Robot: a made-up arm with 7 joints.
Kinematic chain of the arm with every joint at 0, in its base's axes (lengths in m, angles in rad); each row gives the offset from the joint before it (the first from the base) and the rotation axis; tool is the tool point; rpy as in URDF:
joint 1: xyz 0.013 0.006 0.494 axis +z
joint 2: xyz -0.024 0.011 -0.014 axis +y
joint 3: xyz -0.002 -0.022 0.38 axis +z
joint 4: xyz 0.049 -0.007 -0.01 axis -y
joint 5: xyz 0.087 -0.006 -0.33 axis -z
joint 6: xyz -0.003 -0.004 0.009 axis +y
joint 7: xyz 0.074 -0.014 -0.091 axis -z
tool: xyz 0 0.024 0.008 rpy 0.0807 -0.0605 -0.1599
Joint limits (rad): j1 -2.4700..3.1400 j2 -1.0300..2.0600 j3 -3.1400..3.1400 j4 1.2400..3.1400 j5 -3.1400..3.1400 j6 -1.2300..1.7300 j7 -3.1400..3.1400
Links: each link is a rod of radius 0.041 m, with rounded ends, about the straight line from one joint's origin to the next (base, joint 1, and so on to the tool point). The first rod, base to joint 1, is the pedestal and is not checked.
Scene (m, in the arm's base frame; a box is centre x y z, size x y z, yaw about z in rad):
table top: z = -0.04
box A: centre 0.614 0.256 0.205 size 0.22 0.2 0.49 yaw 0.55
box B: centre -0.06 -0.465 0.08 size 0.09 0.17 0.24 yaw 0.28
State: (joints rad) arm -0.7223 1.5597 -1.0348 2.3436 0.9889 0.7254 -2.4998
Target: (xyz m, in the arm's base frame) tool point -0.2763 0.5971 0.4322
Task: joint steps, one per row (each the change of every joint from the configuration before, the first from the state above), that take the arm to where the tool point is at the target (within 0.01 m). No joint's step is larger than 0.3 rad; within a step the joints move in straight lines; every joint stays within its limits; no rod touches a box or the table.
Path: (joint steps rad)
1: 0.2597 -0.1596 0.1577 -0.1016 0.0145 0.0465 0.0041
2: 0.2596 -0.1596 0.1577 -0.1016 0.0144 0.0464 0.0042
3: 0.2597 -0.1596 0.1577 -0.1016 0.0145 0.0465 0.0041
4: 0.2596 -0.1597 0.1577 -0.1017 0.0145 0.0465 0.0042
5: 0.2597 -0.1596 0.1578 -0.1016 0.0144 0.0464 0.0041
6: 0.2786 0.0736 0.1926 0.0180 0.0227 0.0297 0.0057
7: 0.2787 0.0736 0.1927 0.0180 0.0226 0.0296 0.0057
8: 0.2786 0.0736 0.1926 0.0180 0.0227 0.0296 0.0056
9: 0.2787 0.0736 0.1926 0.0179 0.0227 0.0296 0.0057

